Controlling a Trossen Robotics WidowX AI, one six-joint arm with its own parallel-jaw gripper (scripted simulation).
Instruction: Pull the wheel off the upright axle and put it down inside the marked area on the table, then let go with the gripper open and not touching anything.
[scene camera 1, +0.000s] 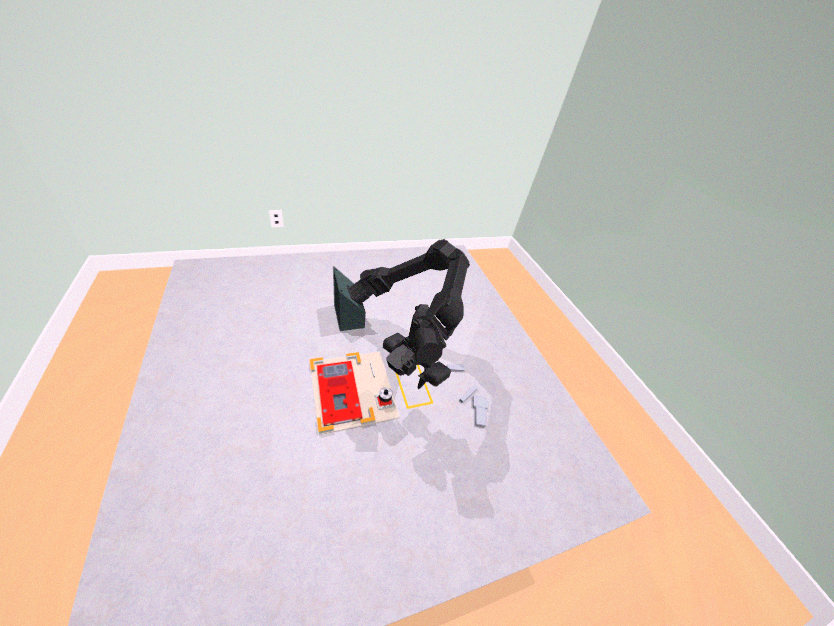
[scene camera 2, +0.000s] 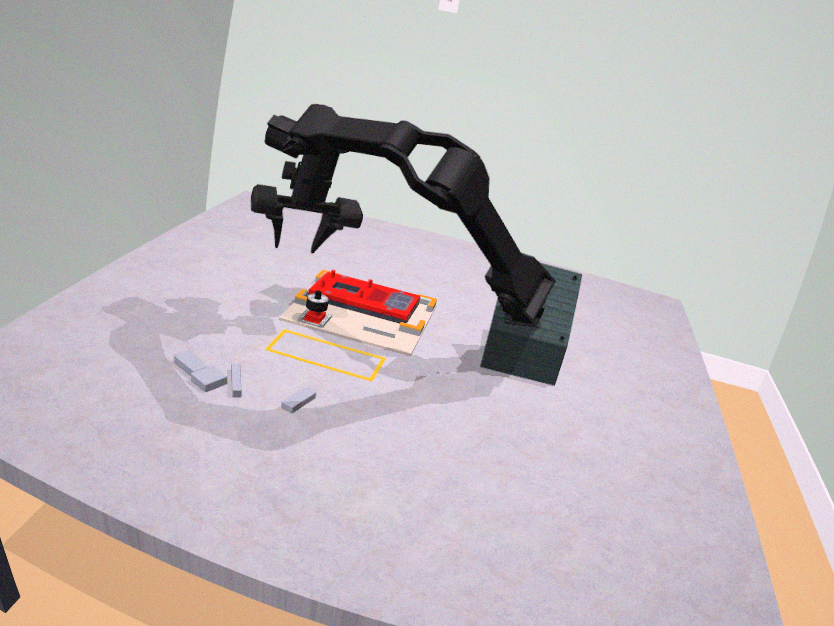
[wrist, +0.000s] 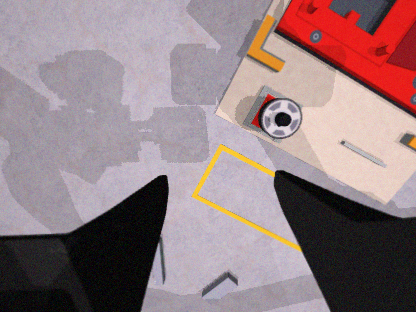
Path:
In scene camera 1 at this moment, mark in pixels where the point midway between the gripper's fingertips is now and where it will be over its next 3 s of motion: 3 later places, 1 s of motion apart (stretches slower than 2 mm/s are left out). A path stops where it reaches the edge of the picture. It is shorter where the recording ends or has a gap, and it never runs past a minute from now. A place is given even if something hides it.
My gripper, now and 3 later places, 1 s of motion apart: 410, 381; 386, 387; 386, 394; 386, 391

